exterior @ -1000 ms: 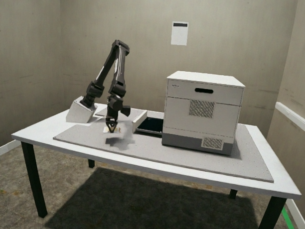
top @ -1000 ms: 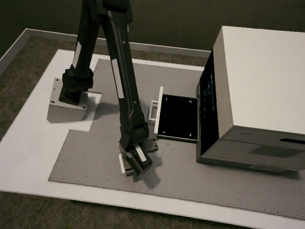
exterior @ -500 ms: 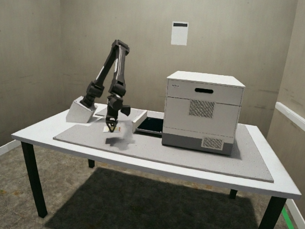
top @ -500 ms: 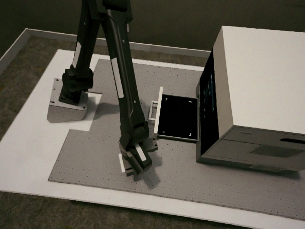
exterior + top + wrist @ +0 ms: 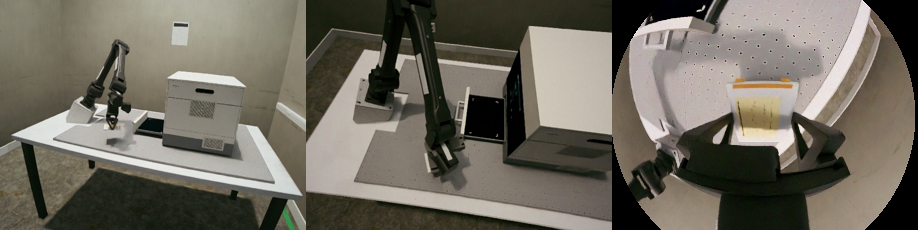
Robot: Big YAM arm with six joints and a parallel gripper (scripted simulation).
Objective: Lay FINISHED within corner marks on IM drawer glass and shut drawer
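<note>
The drawer lies 240 mm to the left of my hand, 240 mm ahead of it and 60 mm below it. Also, from my hand: cassette: 10 mm below, 10 mm ahead.
</note>
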